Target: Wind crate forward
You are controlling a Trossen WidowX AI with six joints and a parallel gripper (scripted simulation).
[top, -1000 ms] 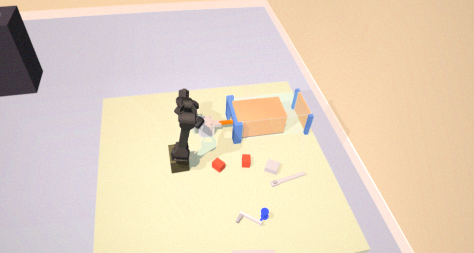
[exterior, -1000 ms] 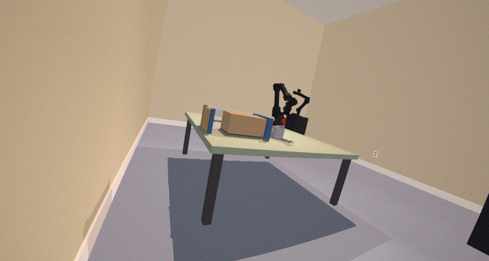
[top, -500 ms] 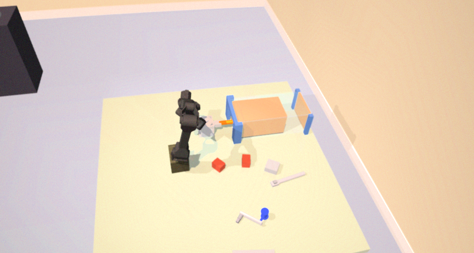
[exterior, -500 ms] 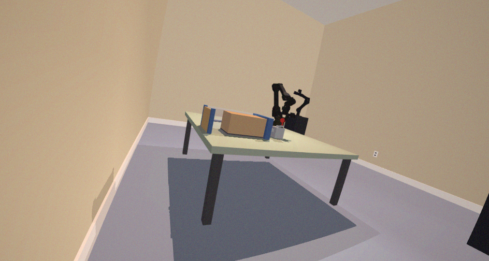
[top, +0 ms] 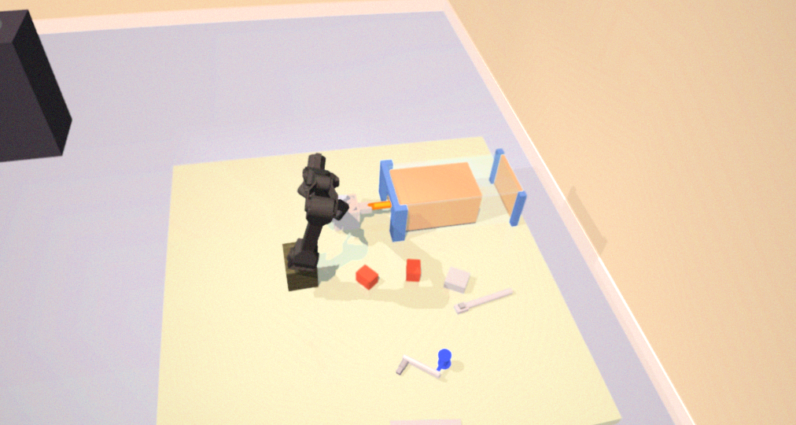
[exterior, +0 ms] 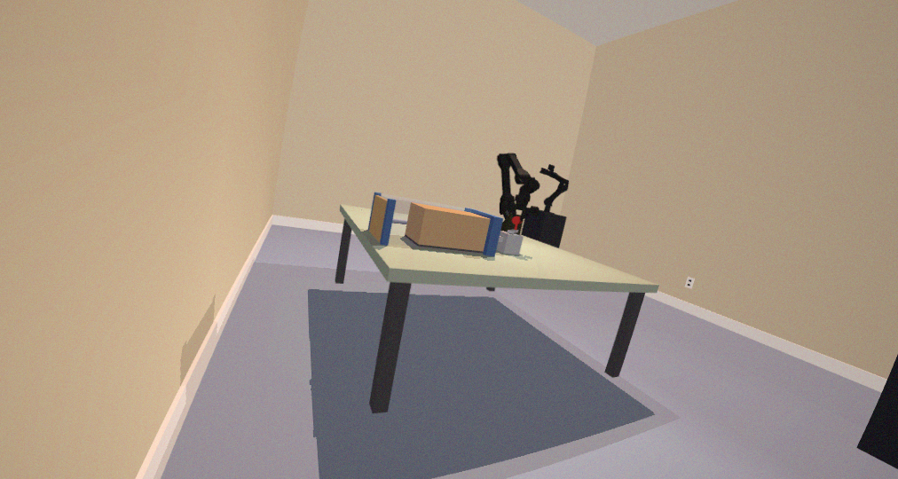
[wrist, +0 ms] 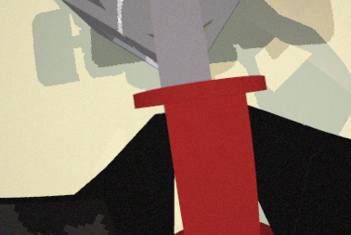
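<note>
My gripper tip is 3 cm above the red-knobbed handle, 2 cm short of it and 1 cm to the right of it. Also, from my gripper tip: winch: 10 cm below, 5 cm to the left, 5 cm ahead; then red spool grip: 1 cm to the right, 1 cm behind; then blue steel frame: 22 cm ahead, 5 cm to the left, 3 cm below.
</note>
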